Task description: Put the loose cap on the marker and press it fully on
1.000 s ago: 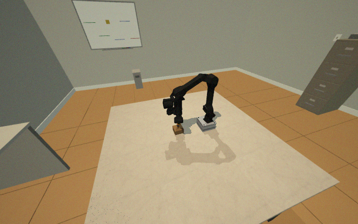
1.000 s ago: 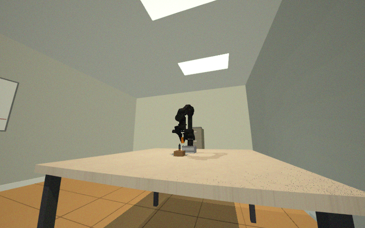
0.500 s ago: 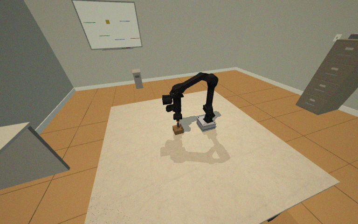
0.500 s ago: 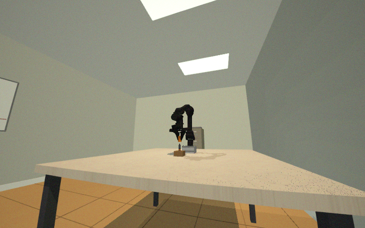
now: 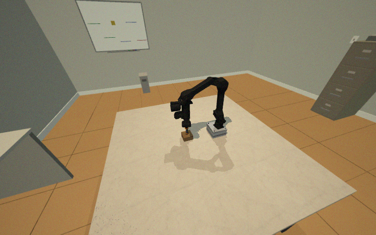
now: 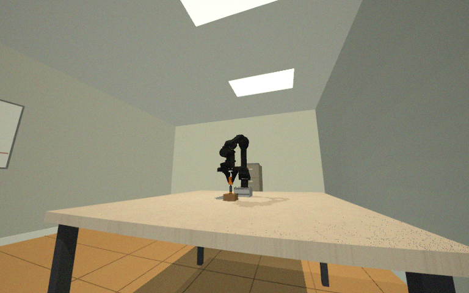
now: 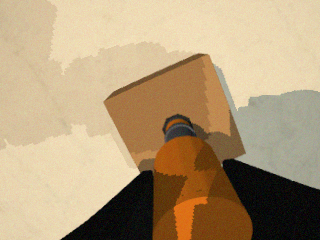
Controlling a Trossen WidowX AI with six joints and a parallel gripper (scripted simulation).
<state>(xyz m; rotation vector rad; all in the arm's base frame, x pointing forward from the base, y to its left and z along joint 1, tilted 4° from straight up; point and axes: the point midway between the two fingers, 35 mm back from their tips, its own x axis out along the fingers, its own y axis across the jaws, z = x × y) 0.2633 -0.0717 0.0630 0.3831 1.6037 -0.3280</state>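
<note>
Right now the brown holder block is 90 mm below my gripper tip. Round my gripper tip: orange cap (10 mm above).
</note>
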